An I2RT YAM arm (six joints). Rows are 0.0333 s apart.
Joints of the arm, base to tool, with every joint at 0 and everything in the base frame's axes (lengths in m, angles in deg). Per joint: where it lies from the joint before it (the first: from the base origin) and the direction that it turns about. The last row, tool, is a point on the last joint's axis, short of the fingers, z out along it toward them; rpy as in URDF.
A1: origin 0 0 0.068 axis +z
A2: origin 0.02 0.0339 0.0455 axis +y
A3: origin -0.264 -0.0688 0 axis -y
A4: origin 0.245 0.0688 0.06 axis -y
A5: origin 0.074 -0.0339 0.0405 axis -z
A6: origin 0.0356 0 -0.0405 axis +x
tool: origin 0 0 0 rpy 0 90 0
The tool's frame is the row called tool.
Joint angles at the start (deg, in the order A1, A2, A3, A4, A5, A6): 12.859, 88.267, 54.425, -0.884, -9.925, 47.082
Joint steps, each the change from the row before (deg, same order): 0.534, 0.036, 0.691, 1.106, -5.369, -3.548; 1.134, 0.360, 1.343, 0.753, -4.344, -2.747; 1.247, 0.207, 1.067, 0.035, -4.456, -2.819; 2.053, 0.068, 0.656, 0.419, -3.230, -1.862; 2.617, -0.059, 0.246, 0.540, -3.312, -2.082; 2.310, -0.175, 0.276, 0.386, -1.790, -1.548; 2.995, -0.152, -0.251, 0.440, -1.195, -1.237; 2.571, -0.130, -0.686, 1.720, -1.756, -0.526; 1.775, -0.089, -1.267, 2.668, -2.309, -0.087; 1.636, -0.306, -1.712, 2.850, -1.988, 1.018; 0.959, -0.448, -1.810, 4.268, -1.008, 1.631
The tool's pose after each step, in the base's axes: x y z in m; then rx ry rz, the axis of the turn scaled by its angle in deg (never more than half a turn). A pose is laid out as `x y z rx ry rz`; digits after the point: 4 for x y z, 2 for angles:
0.3295 0.0881 0.2345 24.38 126.63 48.49
0.3310 0.0981 0.2419 16.78 126.35 52.61
0.3301 0.1084 0.2475 9.10 126.39 56.55
0.3267 0.1222 0.2520 2.30 126.00 60.14
0.3201 0.1387 0.2551 -5.41 125.44 63.93
0.3139 0.1523 0.2586 -11.15 124.52 66.26
0.3044 0.1687 0.2589 -16.74 124.07 68.47
0.2953 0.1826 0.2587 -21.74 122.76 71.48
0.2876 0.1918 0.2565 -25.91 121.07 74.83
0.2789 0.1992 0.2533 -28.62 119.91 78.35
0.2730 0.2028 0.2525 -29.70 117.53 80.99

